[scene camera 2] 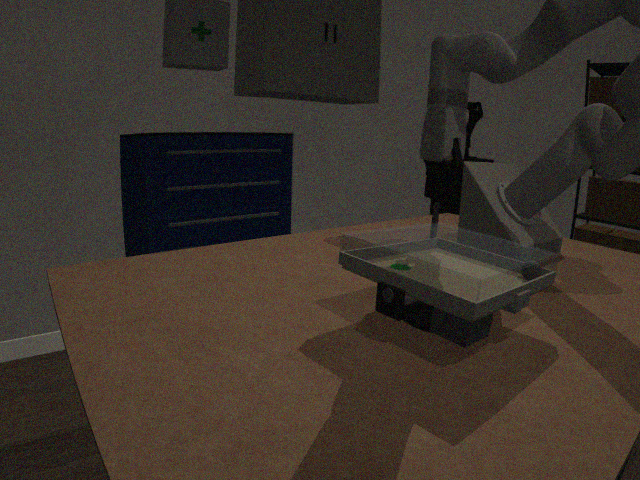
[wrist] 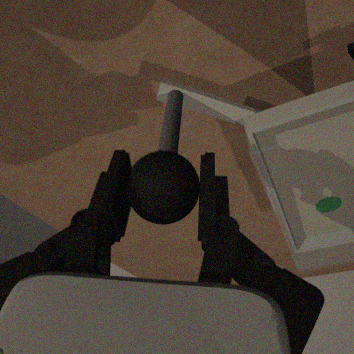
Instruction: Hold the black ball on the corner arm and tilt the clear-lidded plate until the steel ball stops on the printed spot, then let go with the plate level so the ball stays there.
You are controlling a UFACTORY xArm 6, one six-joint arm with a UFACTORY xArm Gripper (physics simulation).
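Note:
My gripper (scene camera 2: pixel 434 212) (wrist: pixel 165 168) is shut on the black ball (wrist: pixel 164 200), with one finger on each side of it. The ball tops a grey rod (wrist: pixel 171 122) on the pale corner arm (wrist: pixel 212 106), which runs to the plate's corner. The clear-lidded plate (scene camera 2: pixel 413 282) (wrist: pixel 295 106) lies to the right of my fingers in the wrist view; its exact tilt is hard to judge. The green printed spot (scene camera 2: pixel 400 266) (wrist: pixel 328 204) shows inside it. Faint pale marks lie close to the spot, but I cannot clearly make out the steel ball among them.
A dark base (scene camera 2: pixel 460 325) carries the plate above the wooden table (scene camera 2: pixel 206 335). The robot's pale mounting block (scene camera 2: pixel 485 206) stands behind the plate. A blue drawer cabinet (scene camera 2: pixel 144 196) stands by the wall, and a shelf rack (scene camera 2: pixel 587 93) is at the far right. Broad shadows cross the table.

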